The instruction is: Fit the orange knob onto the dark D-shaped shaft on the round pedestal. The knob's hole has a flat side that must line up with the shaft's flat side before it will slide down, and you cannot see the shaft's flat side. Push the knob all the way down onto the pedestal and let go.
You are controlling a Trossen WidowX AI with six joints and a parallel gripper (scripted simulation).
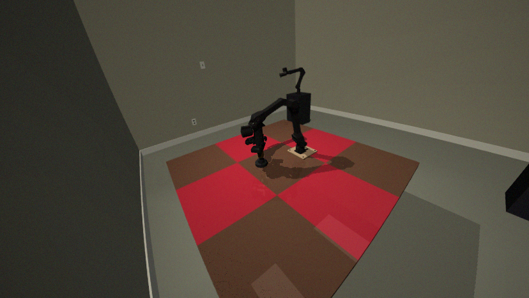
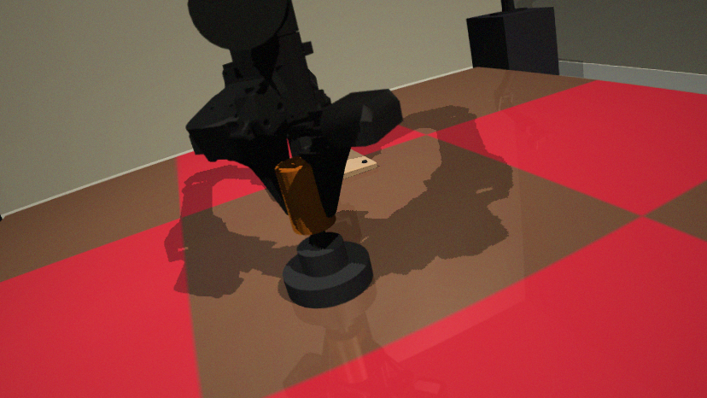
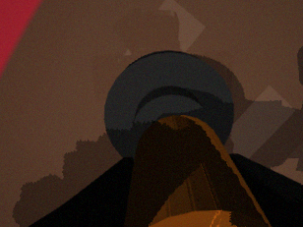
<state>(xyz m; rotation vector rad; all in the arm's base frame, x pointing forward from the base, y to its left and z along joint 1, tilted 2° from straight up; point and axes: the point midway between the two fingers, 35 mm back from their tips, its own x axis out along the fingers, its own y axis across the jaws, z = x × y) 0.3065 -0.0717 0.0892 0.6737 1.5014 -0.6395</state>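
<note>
Right now my gripper tip is 2 cm below the orange knob. Round my gripper tip: dark round pedestal: 4 cm below.
</note>
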